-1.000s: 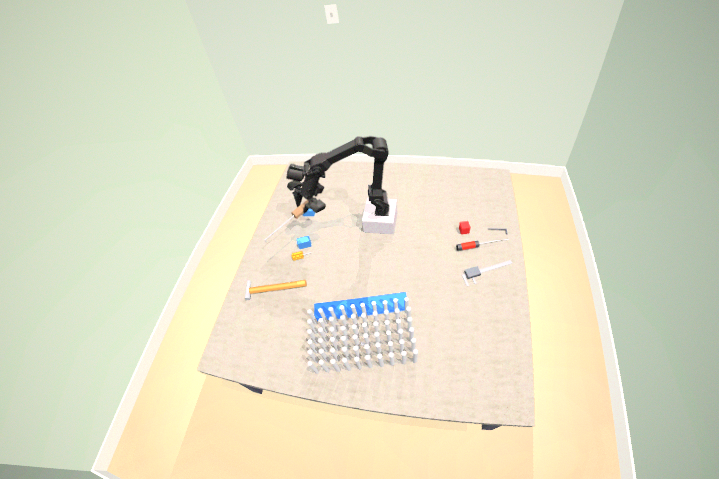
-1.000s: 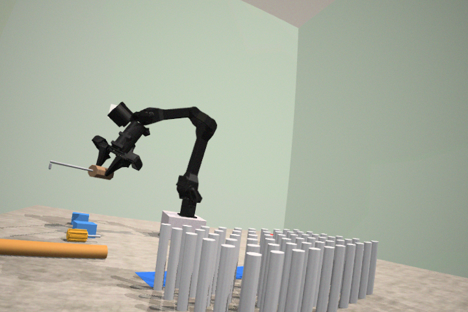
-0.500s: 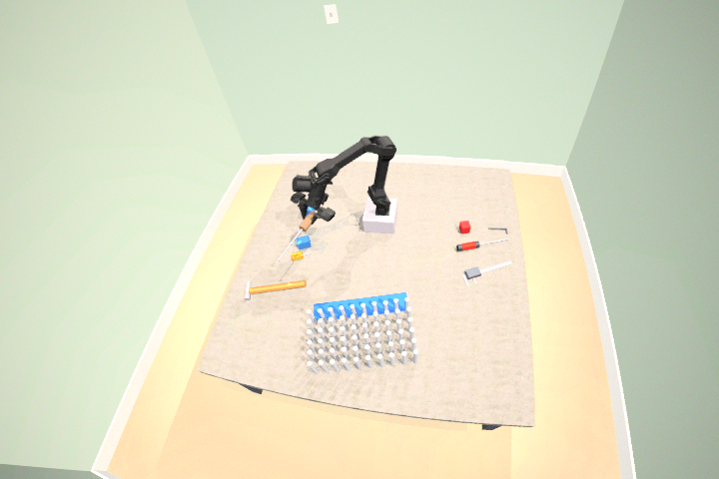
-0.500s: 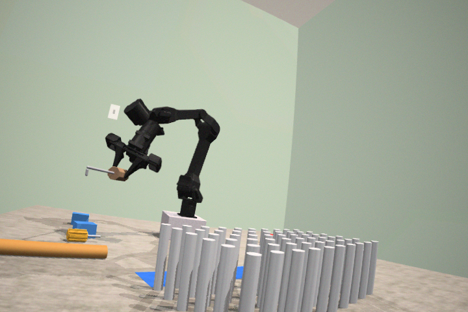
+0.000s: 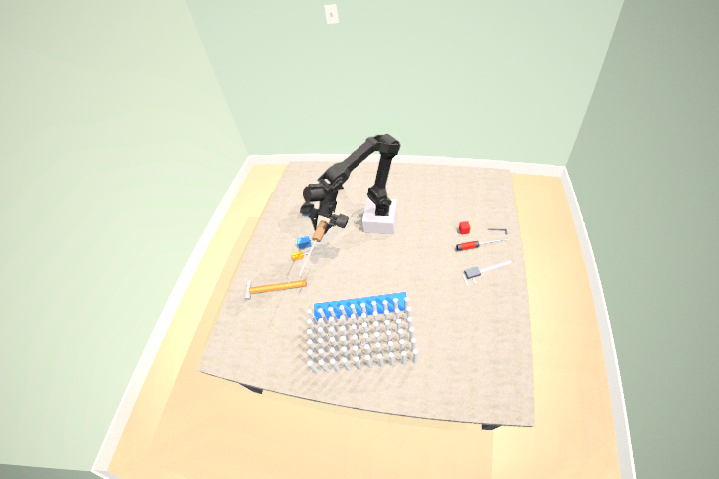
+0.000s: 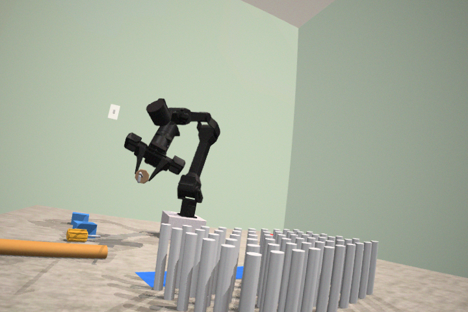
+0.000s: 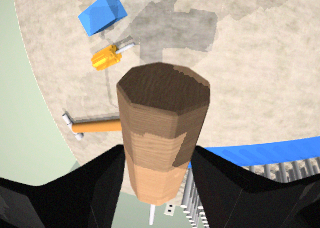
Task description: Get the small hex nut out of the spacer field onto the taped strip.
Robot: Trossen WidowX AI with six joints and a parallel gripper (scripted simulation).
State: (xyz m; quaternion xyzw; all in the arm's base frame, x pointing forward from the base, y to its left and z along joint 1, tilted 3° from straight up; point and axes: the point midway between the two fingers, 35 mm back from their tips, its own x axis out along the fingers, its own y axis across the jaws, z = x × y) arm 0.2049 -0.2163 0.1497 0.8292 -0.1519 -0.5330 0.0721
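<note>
My gripper tip is now 23 cm short of the blue taped strip, 17 cm to the right of it and 19 cm above it. Also, from my gripper tip: red block (19 cm behind, 60 cm to the left, 18 cm below); then hex key (19 cm behind, 79 cm to the left, 19 cm below); then yellow-handled tool (14 cm to the right, 18 cm below).
</note>
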